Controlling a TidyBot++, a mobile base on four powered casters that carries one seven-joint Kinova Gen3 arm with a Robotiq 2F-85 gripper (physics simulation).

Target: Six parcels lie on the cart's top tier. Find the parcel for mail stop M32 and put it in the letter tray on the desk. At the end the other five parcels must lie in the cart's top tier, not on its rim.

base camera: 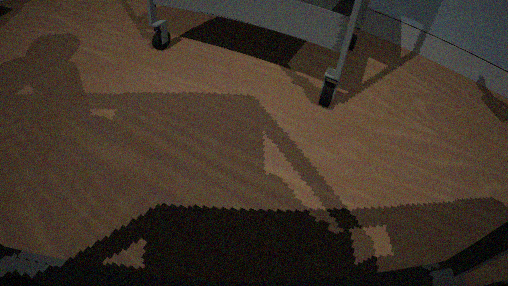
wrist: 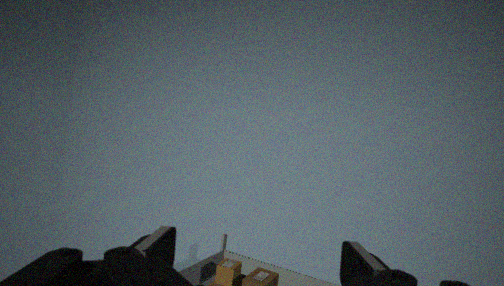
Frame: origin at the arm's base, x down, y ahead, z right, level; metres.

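Where they show: gripper, fingertip midpoint: (wrist: 257,252).
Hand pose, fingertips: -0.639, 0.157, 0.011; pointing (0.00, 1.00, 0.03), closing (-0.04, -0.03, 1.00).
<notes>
After its pixels a point has its place, as x, y, z.
The cart shows at the bottom of the wrist view, where part of its top tier with a pale rim wall (wrist: 295,274) @(-0.327, 0.878, 0.177) and a corner post (wrist: 225,242) @(-0.357, 1.002, -0.047) can be seen. One brown parcel (wrist: 228,273) @(-0.353, 0.776, -0.019) with a light label on top stands near that corner. A second brown parcel (wrist: 262,278) @(-0.368, 0.735, 0.067) with a light label lies to its right, cut off by the view's lower edge. The labels are too small to read. My gripper (wrist: 257,252) @(-0.639, 0.157, 0.010) is open and empty, with the parcels low in the view between its fingers. The letter tray and desk do not show.
In the base camera view the cart's lower tier (base camera: 255,25) @(0.264, 0.584, 0.032) and its legs stand on the wooden floor ahead, with a left caster (base camera: 160,39) @(0.362, 0.702, -0.189) and a nearer right caster (base camera: 327,91) @(0.353, 0.507, 0.174). A pale wall (base camera: 475,30) @(0.235, 0.804, 0.759) (wrist: 250,125) @(-0.775, 1.204, -0.009) rises behind the cart. Dark shadows cross the floor.
</notes>
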